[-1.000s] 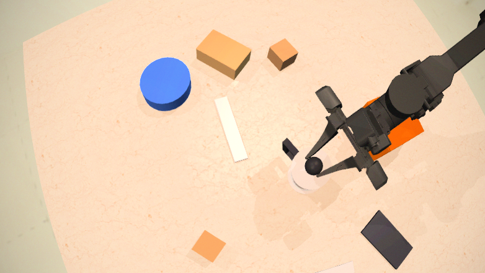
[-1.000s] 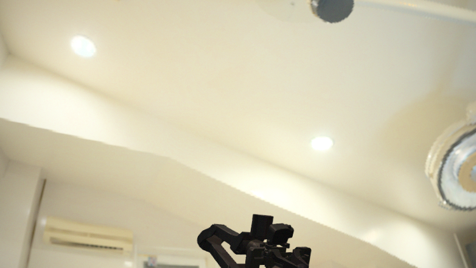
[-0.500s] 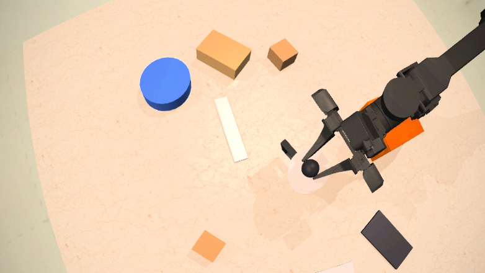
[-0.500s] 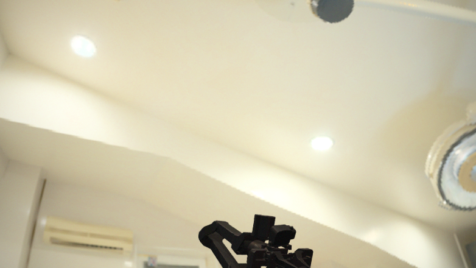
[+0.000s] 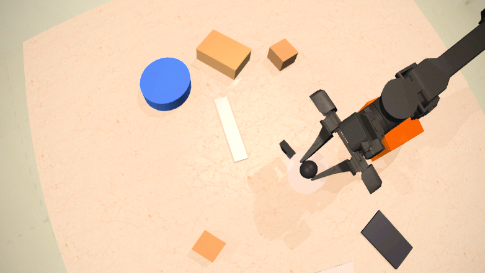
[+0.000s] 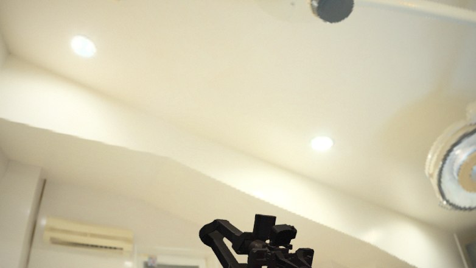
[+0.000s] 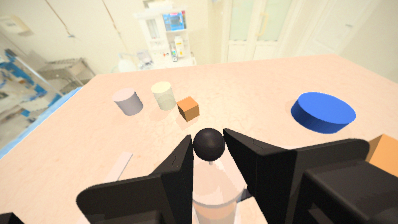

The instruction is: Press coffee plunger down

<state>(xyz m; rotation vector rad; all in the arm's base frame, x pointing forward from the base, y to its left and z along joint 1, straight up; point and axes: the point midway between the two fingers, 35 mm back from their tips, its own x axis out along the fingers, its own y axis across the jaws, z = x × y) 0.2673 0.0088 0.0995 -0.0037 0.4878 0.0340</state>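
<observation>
My gripper tip is now 3 cm past the coffee press, 2 cm to the left of it and 9 cm above it. The rest, counted from my gripper tip: tan box (3 cm behind, 34 cm to the right, 16 cm below); then dark slab (16 cm behind, 25 cm to the left, 18 cm below); then blue disc (12 cm ahead, 33 cm to the right, 16 cm below).
</observation>
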